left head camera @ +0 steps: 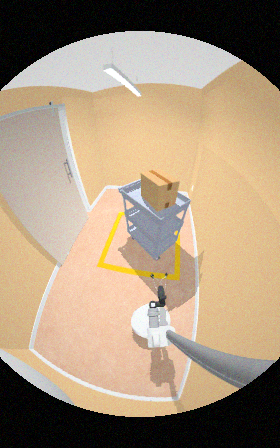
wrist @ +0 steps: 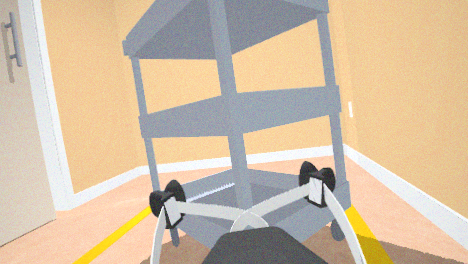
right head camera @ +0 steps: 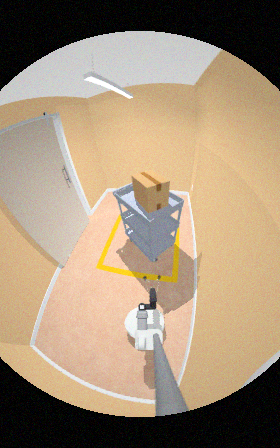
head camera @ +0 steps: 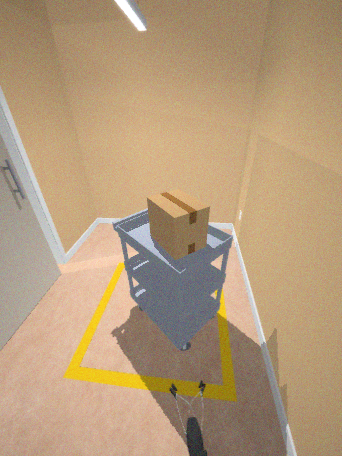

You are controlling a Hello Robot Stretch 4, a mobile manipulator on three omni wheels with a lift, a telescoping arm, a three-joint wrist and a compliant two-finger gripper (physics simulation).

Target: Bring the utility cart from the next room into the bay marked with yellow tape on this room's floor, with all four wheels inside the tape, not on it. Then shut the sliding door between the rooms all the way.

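The grey-blue utility cart stands turned cornerwise within the yellow tape. Its near wheel and left wheel show inside the tape; its right wheel is close to the right strip's inner edge. The far wheel is hidden. My gripper is open and empty, in front of the cart's near corner and apart from it. The sliding door is at the left; no gap shows at its handle-side edge.
A cardboard box sits on the cart's top tray. The door handle is near the white frame. A wall runs close along the right of the cart and my base.
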